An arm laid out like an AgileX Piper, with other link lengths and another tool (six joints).
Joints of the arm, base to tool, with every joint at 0 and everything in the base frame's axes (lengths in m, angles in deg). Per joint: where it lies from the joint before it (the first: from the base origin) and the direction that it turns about. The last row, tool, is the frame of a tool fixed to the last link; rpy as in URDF.
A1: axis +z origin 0 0 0.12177
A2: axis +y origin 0 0 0
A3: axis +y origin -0.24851 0 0.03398
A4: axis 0.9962 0 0.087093 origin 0.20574 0 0.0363
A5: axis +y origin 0 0 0
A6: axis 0.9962 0 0.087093 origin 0.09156 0 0.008
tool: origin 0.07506 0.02 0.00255 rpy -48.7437 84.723 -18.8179
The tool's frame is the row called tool.
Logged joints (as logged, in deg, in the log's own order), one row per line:
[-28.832, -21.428, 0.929, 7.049, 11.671, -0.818]
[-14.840, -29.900, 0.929, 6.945, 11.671, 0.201]
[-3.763, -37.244, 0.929, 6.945, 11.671, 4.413]
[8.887, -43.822, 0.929, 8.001, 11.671, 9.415]
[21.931, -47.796, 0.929, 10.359, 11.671, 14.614]
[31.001, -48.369, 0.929, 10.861, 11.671, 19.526]
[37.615, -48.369, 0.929, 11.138, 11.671, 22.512]
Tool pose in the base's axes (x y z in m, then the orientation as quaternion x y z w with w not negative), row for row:
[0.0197, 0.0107, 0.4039, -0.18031, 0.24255, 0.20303, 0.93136]
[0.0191, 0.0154, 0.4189, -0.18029, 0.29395, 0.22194, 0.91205]
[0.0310, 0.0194, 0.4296, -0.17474, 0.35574, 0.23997, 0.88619]
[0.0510, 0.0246, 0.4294, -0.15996, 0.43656, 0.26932, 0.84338]
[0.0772, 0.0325, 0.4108, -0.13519, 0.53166, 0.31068, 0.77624]
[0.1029, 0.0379, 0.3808, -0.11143, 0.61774, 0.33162, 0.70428]
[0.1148, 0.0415, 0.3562, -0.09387, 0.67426, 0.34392, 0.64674]
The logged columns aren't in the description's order. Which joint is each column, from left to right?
Columns, left to right: A5, A3, A1, A4, A6, A2.
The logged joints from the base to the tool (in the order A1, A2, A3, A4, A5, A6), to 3 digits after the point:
[0.929, -0.818, -21.428, 7.049, -28.832, 11.671]
[0.929, 0.201, -29.900, 6.945, -14.840, 11.671]
[0.929, 4.413, -37.244, 6.945, -3.763, 11.671]
[0.929, 9.415, -43.822, 8.001, 8.887, 11.671]
[0.929, 14.614, -47.796, 10.359, 21.931, 11.671]
[0.929, 19.526, -48.369, 10.861, 31.001, 11.671]
[0.929, 22.512, -48.369, 11.138, 37.615, 11.671]

